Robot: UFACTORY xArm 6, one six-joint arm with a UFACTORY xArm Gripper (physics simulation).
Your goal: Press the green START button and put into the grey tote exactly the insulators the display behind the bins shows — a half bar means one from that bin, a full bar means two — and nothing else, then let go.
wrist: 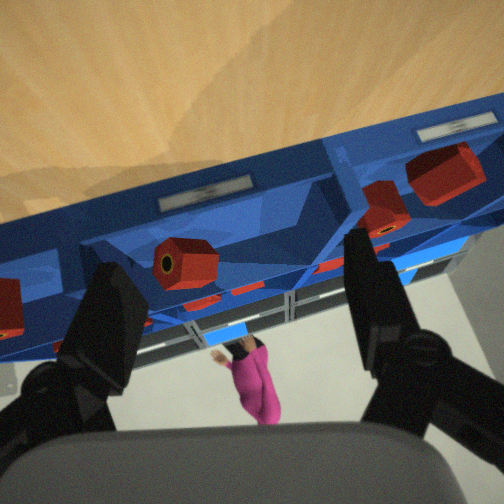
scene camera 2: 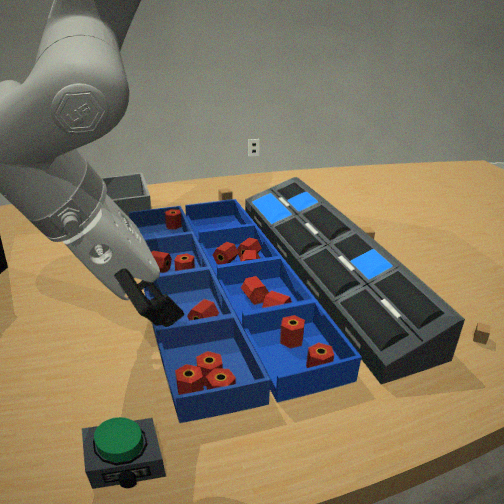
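Note:
My gripper (scene camera 2: 159, 305) is open and empty, low over the left rim of the third blue bin in the left column. That bin holds one red insulator (scene camera 2: 203, 310) lying on its side, a little to the right of my fingers. In the wrist view my fingers (wrist: 235, 265) are spread wide with this insulator (wrist: 185, 263) between and beyond them. The other blue bins (scene camera 2: 250, 300) hold one to three red insulators each. The display (scene camera 2: 350, 270) shows two blue panels at the far end and one blue panel (scene camera 2: 370, 263) in the third row. The green START button (scene camera 2: 119, 440) is at front left. The grey tote (scene camera 2: 127, 191) stands behind the bins.
Small wooden blocks lie on the table at the right (scene camera 2: 482, 333) and behind the bins (scene camera 2: 225, 194). My arm's large links (scene camera 2: 65, 150) hang over the left side of the table. A pink figure (wrist: 255, 380) shows in the wrist view background.

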